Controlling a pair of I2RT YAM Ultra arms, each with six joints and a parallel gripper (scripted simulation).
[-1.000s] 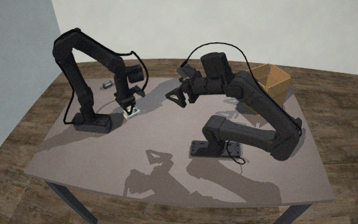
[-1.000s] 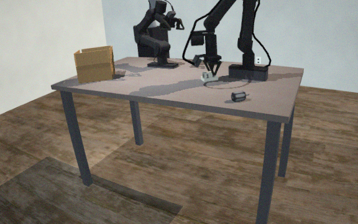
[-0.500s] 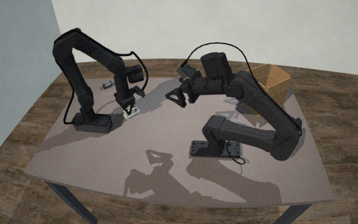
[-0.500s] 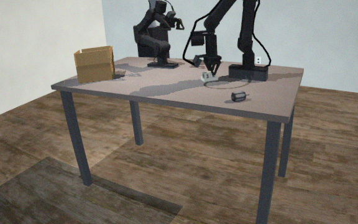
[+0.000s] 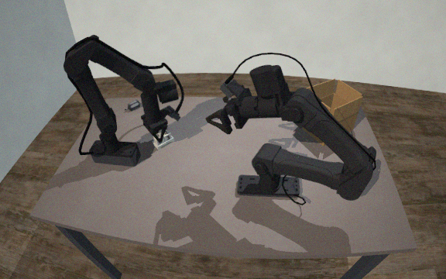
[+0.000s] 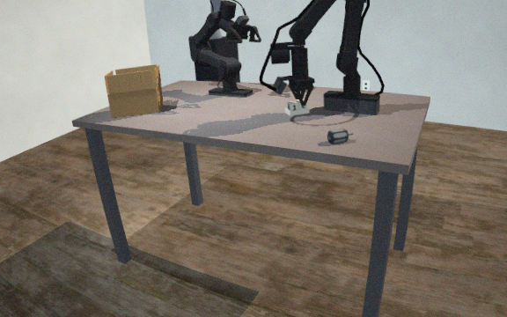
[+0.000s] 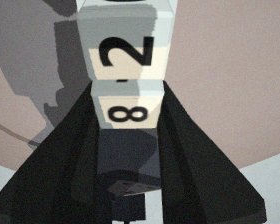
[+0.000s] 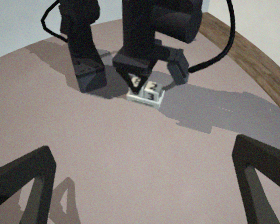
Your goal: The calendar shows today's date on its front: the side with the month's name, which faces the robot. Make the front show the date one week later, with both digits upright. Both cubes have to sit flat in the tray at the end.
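The white calendar tray is 30 mm below my left hand, 10 mm to the right of it and 10 mm ahead of it. The rest, counted from my left hand: cardboard box (640 mm to the right, 250 mm ahead, 30 mm above).
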